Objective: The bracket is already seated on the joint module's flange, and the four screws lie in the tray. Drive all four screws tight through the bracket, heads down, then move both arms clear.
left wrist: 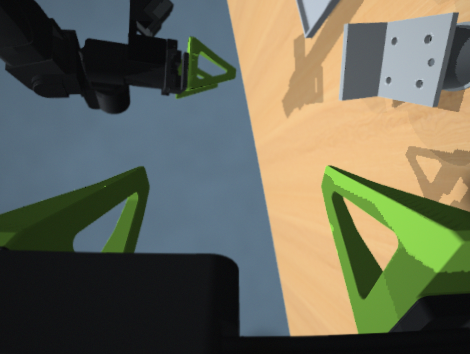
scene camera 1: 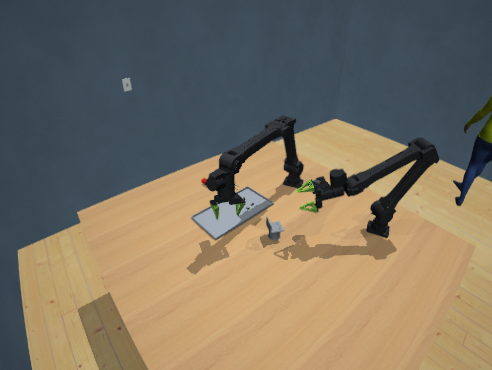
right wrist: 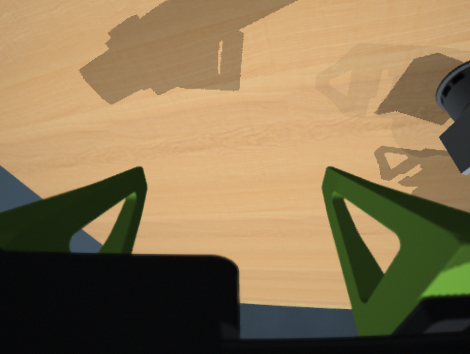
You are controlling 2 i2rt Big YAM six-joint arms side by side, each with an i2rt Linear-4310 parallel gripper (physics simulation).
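Places are measured from the left arm's base along level axes (x left, y back, z up), in centimetres.
Where they show: left gripper, fingertip midpoint: (left wrist: 235, 176) (scene camera 1: 297, 200); right gripper, fingertip midpoint: (left wrist: 225, 79) (scene camera 1: 227, 217) (right wrist: 234, 176); left arm's base at its link origin: (scene camera 1: 377, 229); right arm's base at its link origin: (scene camera 1: 293, 183).
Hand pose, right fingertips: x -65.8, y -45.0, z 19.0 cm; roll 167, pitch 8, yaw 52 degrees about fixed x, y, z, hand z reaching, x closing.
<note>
Things, the pixels of their top centre, and the offset from my right fingertips. "spot": a spot on its surface instead. Level surfaces: height alone.
- joint module at its top centre: (left wrist: 408, 61) (scene camera 1: 274, 227) dx +16.5, dy +16.4, dz -12.5 cm
- wooden table at its surface level: dz -19.0 cm
- tray at a spot on its surface: (left wrist: 312, 20) spot: dx -9.4, dy +3.0, dz -18.6 cm
The grey L-shaped bracket (scene camera 1: 276, 227) (left wrist: 407, 60) (right wrist: 456, 145) sits on the joint module (scene camera 1: 274, 236) (left wrist: 460, 62) (right wrist: 456, 92). In the left wrist view its face shows several round holes, with no screw head that I can make out. Small dark screws (scene camera 1: 249, 207) lie in the grey tray (scene camera 1: 215, 230); their count is unclear. My right gripper (scene camera 1: 227, 217) (right wrist: 234, 176) (left wrist: 225, 79) is open and empty, pointing down over the tray in the scene view. My left gripper (scene camera 1: 300, 199) (left wrist: 235, 176) is open and empty, raised to the right of the bracket, fingers pointing left.
Both arms stand on the wooden table (scene camera 1: 250, 310), their bases towards the back and right. A corner of the tray (left wrist: 312, 20) shows at the top of the left wrist view. Arm shadows fall around the module. A person (scene camera 1: 477, 155) stands beyond the table at the far right.
</note>
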